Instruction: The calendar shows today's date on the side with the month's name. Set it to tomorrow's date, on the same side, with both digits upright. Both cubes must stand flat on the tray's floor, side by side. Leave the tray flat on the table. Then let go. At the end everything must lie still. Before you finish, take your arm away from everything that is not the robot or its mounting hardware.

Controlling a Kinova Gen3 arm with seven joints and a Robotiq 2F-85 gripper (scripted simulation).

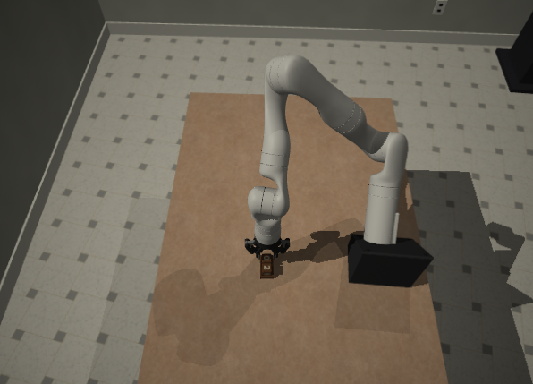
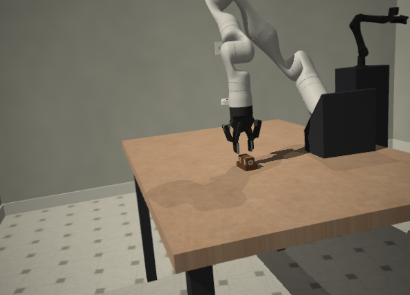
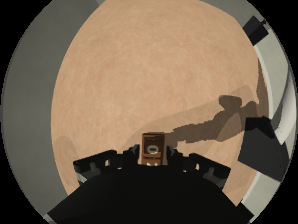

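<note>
Right now my hand is 2 cm to the right of the tray and 6 cm above it.
</note>
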